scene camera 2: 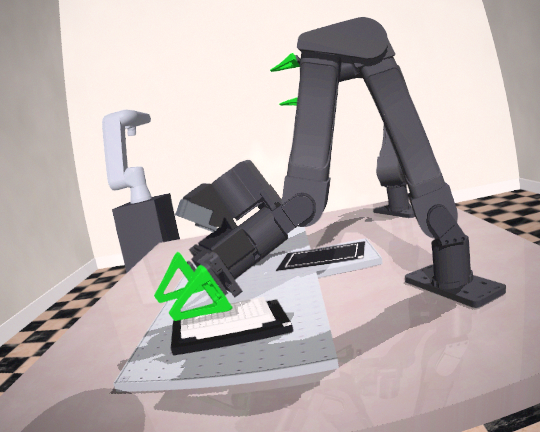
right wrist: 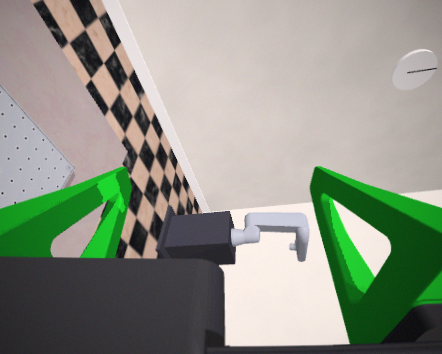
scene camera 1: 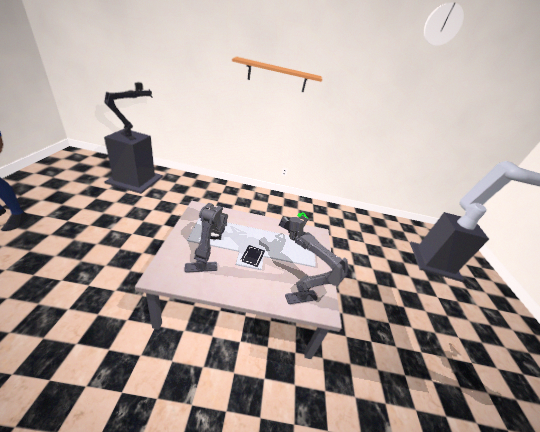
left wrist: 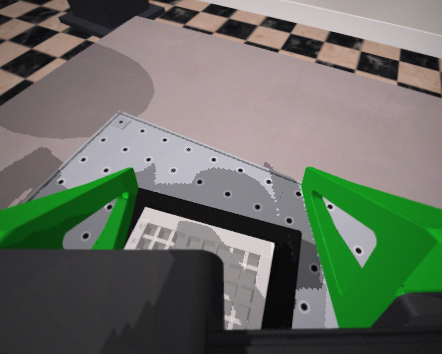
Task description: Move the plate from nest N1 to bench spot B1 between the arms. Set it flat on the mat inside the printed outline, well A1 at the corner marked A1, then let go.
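Seen in the pictures: left gripper, fingertip midpoint: (scene camera 2: 163,307) (left wrist: 219,176); right gripper, fingertip midpoint: (scene camera 2: 274,87) (right wrist: 220,177) (scene camera 1: 300,219); left arm's base, origin of the base link: (scene camera 2: 453,286) (scene camera 1: 201,267); right arm's base, origin of the base link: (scene camera 2: 400,212) (scene camera 1: 301,297).
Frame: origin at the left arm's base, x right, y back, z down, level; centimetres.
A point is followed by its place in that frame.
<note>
The white plate (scene camera 2: 250,316) {x 6.2, y -29.8, z -3.7 cm} (left wrist: 230,250) {x 12.0, y -37.5, z -3.9 cm} sits in the black nest (scene camera 2: 230,340) {x 3.5, y -33.6, z -2.1 cm} (left wrist: 215,218) {x 10.8, y -39.9, z -2.5 cm}. My left gripper (scene camera 2: 166,308) {x 10.9, y -40.8, z -6.3 cm} (left wrist: 219,176) {x 10.9, y -40.8, z -6.3 cm} is open and empty, tilted low over the plate's left end in scene camera 2. In the left wrist view its fingers stand on either side of the nest's far part, and its own body hides the plate's near part. Contact cannot be told. The black mat with the printed outline (scene camera 1: 252,255) {x 34.5, y -7.1, z -1.5 cm} (scene camera 2: 325,255) {x 34.1, y -6.9, z -1.5 cm} lies bare on a white block; its A1 mark is unreadable. My right gripper (scene camera 1: 302,216) {x 58.7, y -1.9, z -38.6 cm} (scene camera 2: 275,87) {x 58.7, y -1.9, z -38.6 cm} (right wrist: 220,177) {x 58.7, y -1.9, z -38.6 cm} is open and empty, high up.
A pale perforated board (scene camera 1: 303,253) {x 73.3, y -7.2, z -1.3 cm} (scene camera 2: 310,350) {x -4.8, y -26.0, z -1.3 cm} (right wrist: 30,160) {x 77.2, y -17.3, z -1.3 cm} lies under the nest and extends beside the white block. The arms stand on a pinkish table (scene camera 1: 225,287) {x 14.0, y 16.5, z 0.0 cm}. Pedestals with other arms stand beyond it, a dark one (scene camera 1: 131,160) and a pale one (scene camera 1: 450,247).
</note>
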